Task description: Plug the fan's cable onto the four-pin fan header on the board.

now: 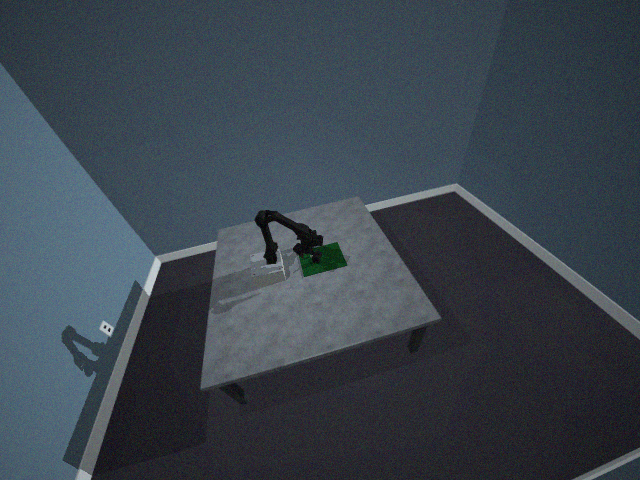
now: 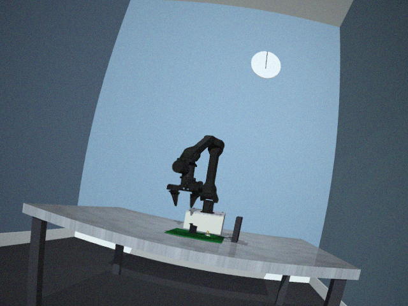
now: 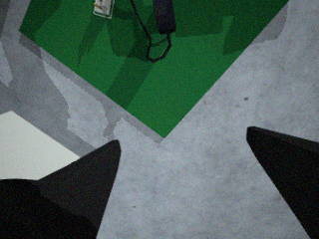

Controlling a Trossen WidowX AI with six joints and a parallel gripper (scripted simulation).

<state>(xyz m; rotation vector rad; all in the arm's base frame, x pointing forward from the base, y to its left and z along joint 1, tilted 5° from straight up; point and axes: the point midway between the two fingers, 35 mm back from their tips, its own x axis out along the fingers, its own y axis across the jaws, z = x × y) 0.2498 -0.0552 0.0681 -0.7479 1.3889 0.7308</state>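
Right now the black fan plug is 5 cm ahead of my gripper tip, 8 cm to the left of it and 10 cm below it. Round my gripper tip: board 8 cm ahead, 11 cm to the left, 13 cm below; then square black fan 27 cm to the left, 6 cm below.
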